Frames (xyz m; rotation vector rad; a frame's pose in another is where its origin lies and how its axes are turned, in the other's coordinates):
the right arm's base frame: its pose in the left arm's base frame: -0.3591 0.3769 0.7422 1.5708 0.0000 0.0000
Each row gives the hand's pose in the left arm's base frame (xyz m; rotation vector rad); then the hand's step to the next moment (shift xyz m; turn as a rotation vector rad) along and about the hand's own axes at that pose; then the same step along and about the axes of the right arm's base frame.
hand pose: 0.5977 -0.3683 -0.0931 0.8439 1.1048 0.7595
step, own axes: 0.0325 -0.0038 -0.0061 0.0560 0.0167 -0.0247
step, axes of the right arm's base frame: 0.0035 -0.0189 -0.0272 -0.0100 -0.0154 -0.0607
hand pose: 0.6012 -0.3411 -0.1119 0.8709 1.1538 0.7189
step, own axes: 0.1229 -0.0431 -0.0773 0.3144 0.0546 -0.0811
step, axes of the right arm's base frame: -0.0408 -0.1071 -0.0990 0.0012 -0.1113 -0.3099
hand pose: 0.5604 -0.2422 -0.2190 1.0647 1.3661 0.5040
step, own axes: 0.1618 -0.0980 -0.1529 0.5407 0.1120 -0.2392
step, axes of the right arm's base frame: -0.1390 -0.1476 -0.1344 -0.0866 -0.1629 -0.5728
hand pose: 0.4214 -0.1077 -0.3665 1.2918 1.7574 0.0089
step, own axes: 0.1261 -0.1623 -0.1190 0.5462 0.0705 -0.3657
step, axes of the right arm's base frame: -0.2030 -0.0942 -0.0795 -0.2018 -0.1144 -0.6191
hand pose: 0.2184 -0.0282 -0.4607 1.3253 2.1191 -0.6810
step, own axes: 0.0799 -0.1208 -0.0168 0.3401 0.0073 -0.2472
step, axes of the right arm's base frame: -0.1426 -0.0262 -0.0153 -0.1625 -0.0524 -0.3843
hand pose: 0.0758 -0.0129 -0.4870 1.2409 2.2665 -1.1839
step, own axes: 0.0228 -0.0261 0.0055 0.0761 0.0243 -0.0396
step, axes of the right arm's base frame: -0.0349 -0.0033 -0.0009 -0.0201 -0.0332 -0.0803
